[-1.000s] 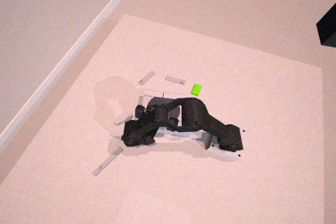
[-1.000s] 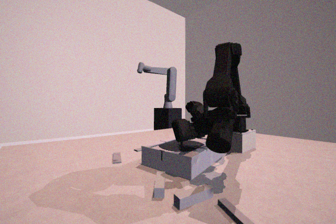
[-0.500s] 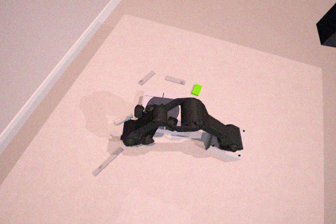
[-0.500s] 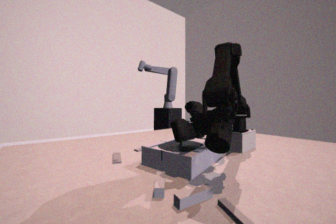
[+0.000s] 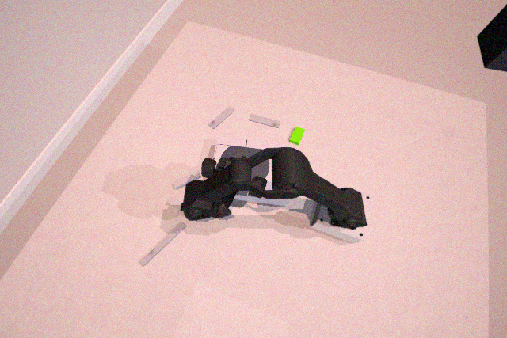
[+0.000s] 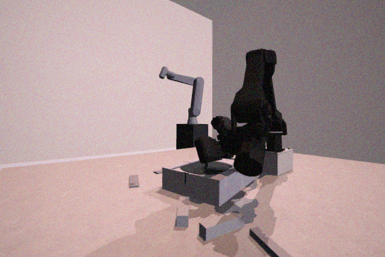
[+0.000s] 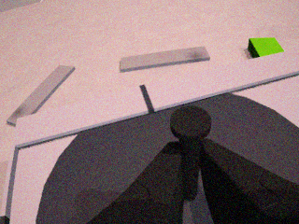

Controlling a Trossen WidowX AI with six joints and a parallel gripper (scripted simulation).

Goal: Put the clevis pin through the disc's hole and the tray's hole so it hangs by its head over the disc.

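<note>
Right now my gripper tip is 1 cm above the steel pin. The rest, counted from my gripper tip: green block 17 cm to the right, 15 cm behind, 8 cm below; then rimmed tray 4 cm below, 2 cm behind, 1 cm to the left; then dark disc 3 cm below.
</note>
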